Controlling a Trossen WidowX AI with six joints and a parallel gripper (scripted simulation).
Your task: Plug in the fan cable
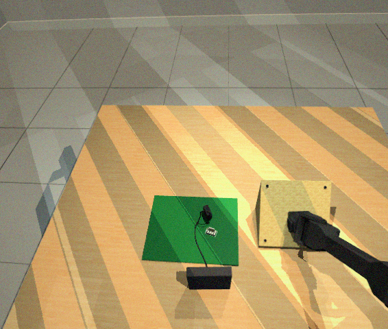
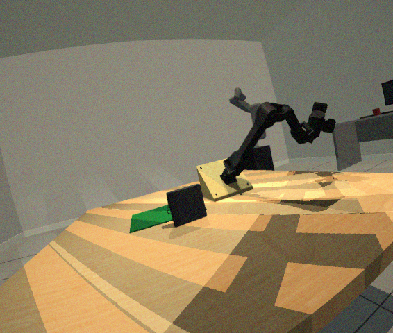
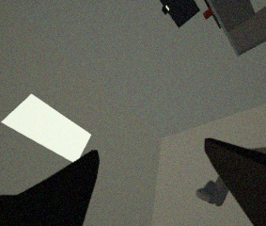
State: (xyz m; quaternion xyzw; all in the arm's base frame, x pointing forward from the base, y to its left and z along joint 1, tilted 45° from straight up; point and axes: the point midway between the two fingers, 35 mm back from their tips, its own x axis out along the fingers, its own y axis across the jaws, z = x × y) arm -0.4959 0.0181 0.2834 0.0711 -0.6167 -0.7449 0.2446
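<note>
My gripper tip is now 80 cm short of the dark plug, 28 cm above it and 27 cm to the left of it. From my gripper tip the other things lie so: green board (85 cm ahead, 32 cm below, 23 cm to the right); black fan (80 cm ahead, 24 cm below, 5 cm to the right).
</note>
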